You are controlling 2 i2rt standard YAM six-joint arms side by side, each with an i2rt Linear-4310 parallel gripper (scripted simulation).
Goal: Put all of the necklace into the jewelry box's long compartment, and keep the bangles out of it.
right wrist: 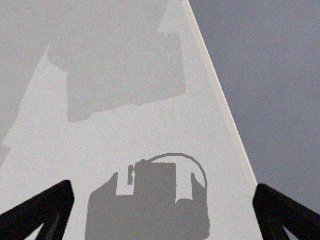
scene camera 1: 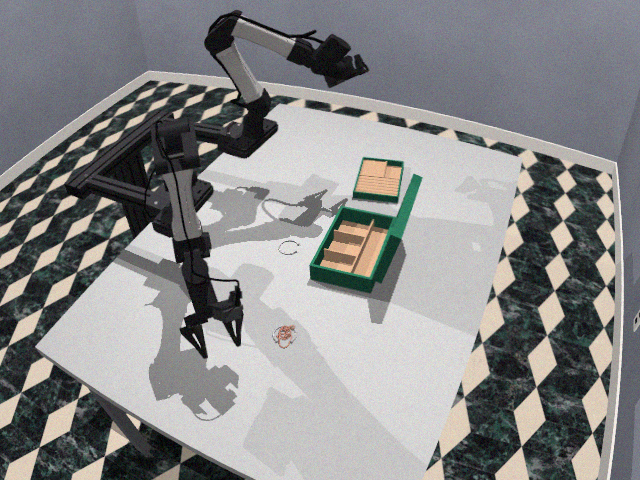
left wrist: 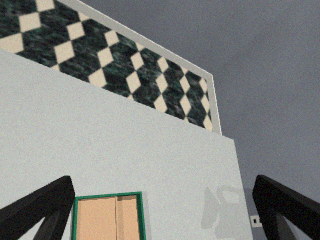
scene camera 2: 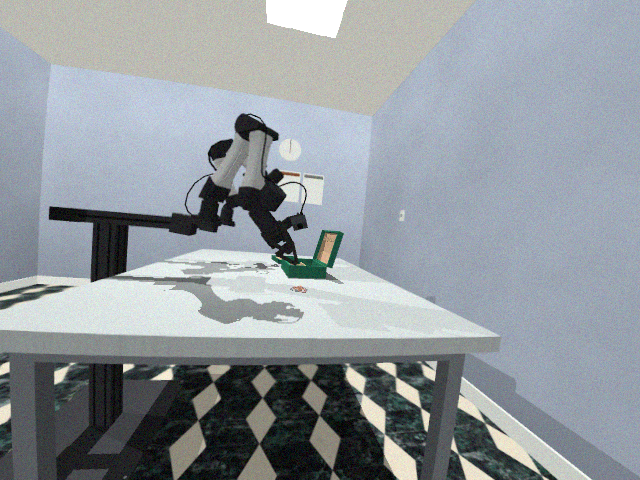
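Scene camera 1 shows the left gripper (scene camera 1: 356, 74) together with the right gripper (scene camera 1: 222, 352). In scene camera 2 the right gripper can be seen (scene camera 2: 293, 259). The left wrist view has the left gripper (left wrist: 163, 184), while the right wrist view has the right gripper (right wrist: 163, 191).
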